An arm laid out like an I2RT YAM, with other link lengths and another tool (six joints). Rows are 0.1 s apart.
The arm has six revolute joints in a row. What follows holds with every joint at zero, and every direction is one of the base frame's.
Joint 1 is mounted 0.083 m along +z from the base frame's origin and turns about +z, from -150 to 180 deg.
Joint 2 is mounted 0.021 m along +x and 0.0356 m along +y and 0.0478 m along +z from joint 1 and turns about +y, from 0 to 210 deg.
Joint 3 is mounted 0.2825 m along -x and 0.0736 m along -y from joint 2 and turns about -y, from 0 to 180 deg.
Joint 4 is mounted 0.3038 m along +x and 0.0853 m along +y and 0.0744 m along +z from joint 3 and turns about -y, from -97 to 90 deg.
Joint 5 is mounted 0.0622 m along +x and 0.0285 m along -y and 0.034 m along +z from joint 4 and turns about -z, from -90 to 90 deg.
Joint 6 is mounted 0.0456 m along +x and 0.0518 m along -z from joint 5 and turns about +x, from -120 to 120 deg.
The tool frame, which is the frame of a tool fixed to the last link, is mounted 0.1 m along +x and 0.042 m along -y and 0.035 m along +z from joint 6; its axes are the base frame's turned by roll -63.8, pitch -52.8 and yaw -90 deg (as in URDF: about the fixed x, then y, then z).
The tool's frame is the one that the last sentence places.
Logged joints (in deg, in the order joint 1, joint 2, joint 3, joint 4, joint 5, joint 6), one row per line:
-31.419, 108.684, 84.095, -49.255, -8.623, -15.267
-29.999, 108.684, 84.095, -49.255, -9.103, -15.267
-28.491, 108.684, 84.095, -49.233, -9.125, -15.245
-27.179, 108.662, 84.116, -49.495, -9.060, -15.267
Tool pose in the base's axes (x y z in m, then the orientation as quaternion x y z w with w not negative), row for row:
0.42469, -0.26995, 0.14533, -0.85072, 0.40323, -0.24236, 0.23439
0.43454, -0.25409, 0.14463, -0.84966, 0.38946, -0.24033, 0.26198
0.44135, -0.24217, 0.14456, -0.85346, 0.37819, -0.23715, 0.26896
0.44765, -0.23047, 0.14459, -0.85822, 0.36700, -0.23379, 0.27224
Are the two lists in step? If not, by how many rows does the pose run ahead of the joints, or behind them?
The pose runs 1 row behind the joints: the pose in row i belongs to the joints in row i - 1.
